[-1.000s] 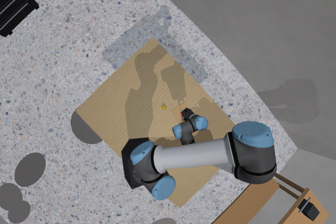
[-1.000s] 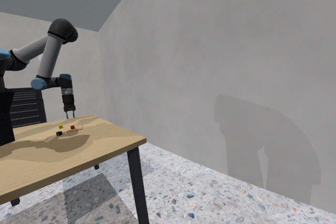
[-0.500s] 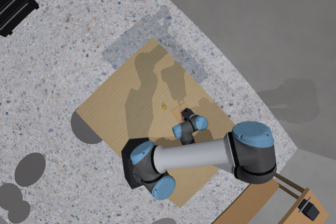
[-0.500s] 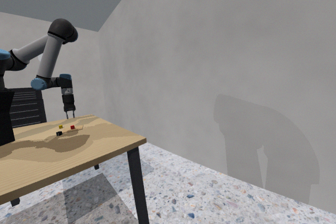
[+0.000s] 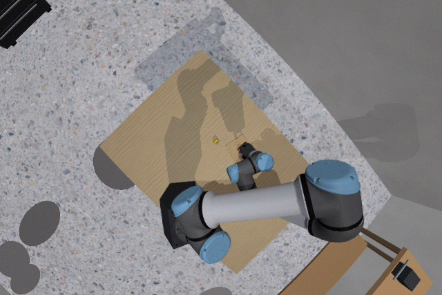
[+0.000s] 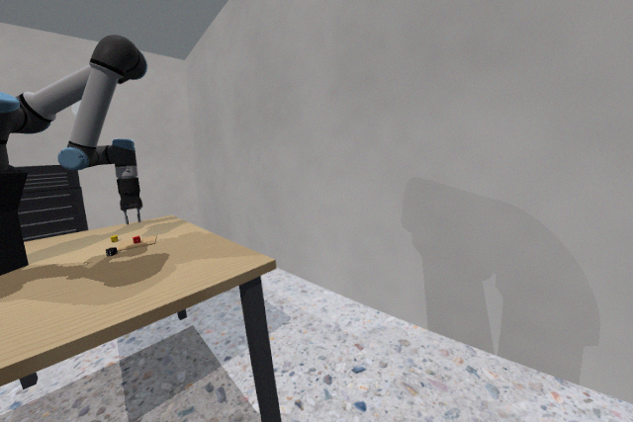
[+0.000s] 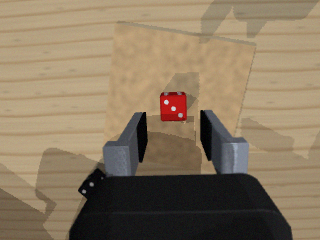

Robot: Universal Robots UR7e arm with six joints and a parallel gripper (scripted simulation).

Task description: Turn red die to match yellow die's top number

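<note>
Now: the red die 90 mm below my hand. From my hand the other things lie so: black die 90 mm behind, 90 mm to the right, 90 mm below; tan mat 110 mm below; yellow die 70 mm behind, 150 mm to the left, 90 mm below.
</note>
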